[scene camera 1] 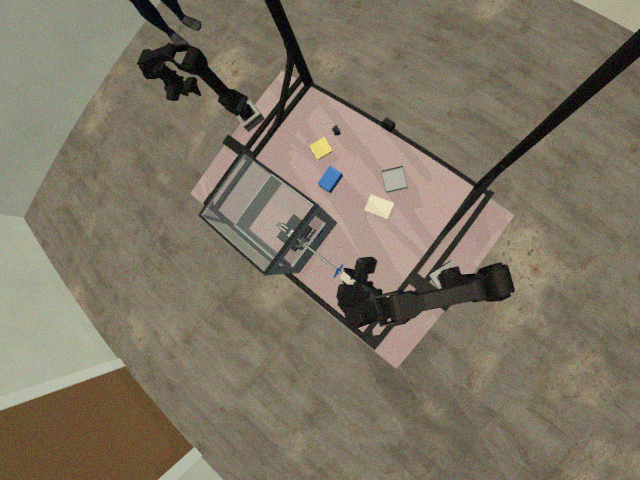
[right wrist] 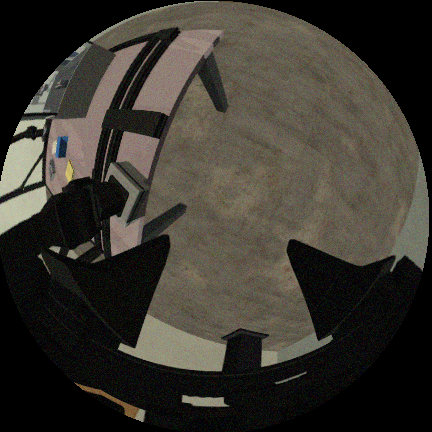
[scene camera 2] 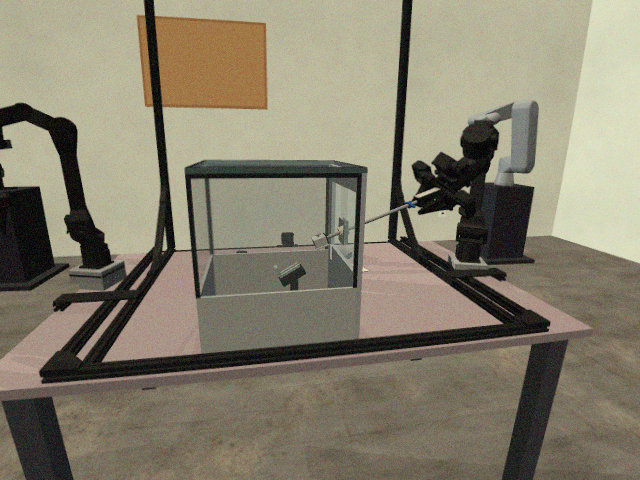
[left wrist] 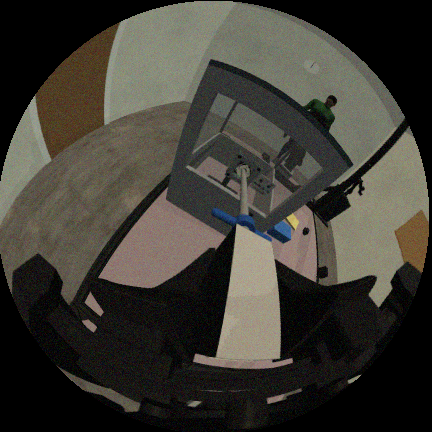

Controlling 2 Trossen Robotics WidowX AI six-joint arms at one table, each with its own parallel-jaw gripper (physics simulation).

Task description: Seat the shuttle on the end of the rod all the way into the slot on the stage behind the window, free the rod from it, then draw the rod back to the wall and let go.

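Frame: origin at the left arm's base, x ahead, y left, z up, level; centimetres.
Where they show: left gripper, fingertip midpoint: (scene camera 2: 413, 209); right gripper, fingertip midpoint: (scene camera 1: 194, 95) (right wrist: 231, 243) (left wrist: 285, 138); left arm's base, link origin: (scene camera 1: 448, 279) (right wrist: 42, 132) (scene camera 2: 467, 259) (left wrist: 211, 404); right arm's base, link origin: (scene camera 1: 246, 112) (right wrist: 114, 195) (scene camera 2: 97, 265).
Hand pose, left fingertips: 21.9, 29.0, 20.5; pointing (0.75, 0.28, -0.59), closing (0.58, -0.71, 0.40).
Note:
Things, the pixels of their top centre, and the offset from my left fingertips, as dx, dy, dz. "spot": a spot on its surface instead.
- small pale shuttle, top centre: (scene camera 2: 320, 232) +20.8, +8.8, -4.4
- blue block, top centre: (left wrist: 282, 227) (scene camera 1: 329, 178) (right wrist: 57, 146) +36.2, -12.9, -20.4
- yellow square, surface spot: (scene camera 1: 321, 147) spot: +51.0, -17.6, -23.4
- grey tray, top centre: (scene camera 1: 394, 178) (right wrist: 49, 169) +21.5, -34.4, -22.4
- cream block, top centre: (scene camera 1: 379, 206) +15.8, -23.1, -24.1
The thin grey rod (scene camera 1: 320, 256) (scene camera 2: 382, 214) (left wrist: 243, 195) passes through the side wall of a glass case. Its white handle (scene camera 2: 427, 194) (left wrist: 252, 295) is outside, beyond a blue cross-piece. The small pale shuttle (scene camera 2: 319, 240) is on the rod's inner end, tilted, above and right of the dark stage (scene camera 2: 293, 270) in scene camera 2, apart from it. The slot cannot be made out. My left gripper (scene camera 2: 428, 196) (left wrist: 233, 253) is shut on the handle, a finger on each side. My right gripper (right wrist: 231, 243) is open and empty, beyond the table's edge.
The case's grey side wall (left wrist: 194, 204) faces the left gripper. A blue block (scene camera 1: 330, 178), a yellow square (scene camera 1: 321, 147), a grey tray (scene camera 1: 394, 178) and a cream block (scene camera 1: 379, 206) lie on the pink table. Black frame rails border the table and posts rise from it.

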